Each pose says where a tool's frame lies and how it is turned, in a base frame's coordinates. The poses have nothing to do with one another.
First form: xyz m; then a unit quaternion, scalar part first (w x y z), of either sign.
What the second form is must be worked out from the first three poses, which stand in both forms.
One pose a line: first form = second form
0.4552, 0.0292, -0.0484, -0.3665, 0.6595, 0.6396, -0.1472 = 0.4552, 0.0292, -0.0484, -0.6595, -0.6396, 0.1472, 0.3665
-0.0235, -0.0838, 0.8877, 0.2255, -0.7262, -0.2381, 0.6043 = -0.0235, -0.0838, 0.8877, -0.7262, -0.2381, 0.6043, 0.2255
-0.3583, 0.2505, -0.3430, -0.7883, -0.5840, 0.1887, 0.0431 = -0.3583, 0.2505, -0.3430, 0.5840, -0.1887, -0.0431, 0.7883
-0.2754, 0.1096, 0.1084, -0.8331, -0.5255, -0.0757, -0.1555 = -0.2754, 0.1096, 0.1084, 0.5255, 0.0757, 0.1555, 0.8331
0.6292, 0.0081, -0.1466, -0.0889, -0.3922, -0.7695, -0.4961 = 0.6292, 0.0081, -0.1466, 0.3922, 0.7695, 0.4961, 0.0889
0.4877, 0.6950, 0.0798, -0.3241, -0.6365, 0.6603, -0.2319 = 0.4877, 0.6950, 0.0798, 0.6365, -0.6603, 0.2319, 0.3241
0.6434, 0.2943, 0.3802, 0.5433, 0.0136, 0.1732, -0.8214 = 0.6434, 0.2943, 0.3802, 0.0136, 0.1732, -0.8214, 0.5433
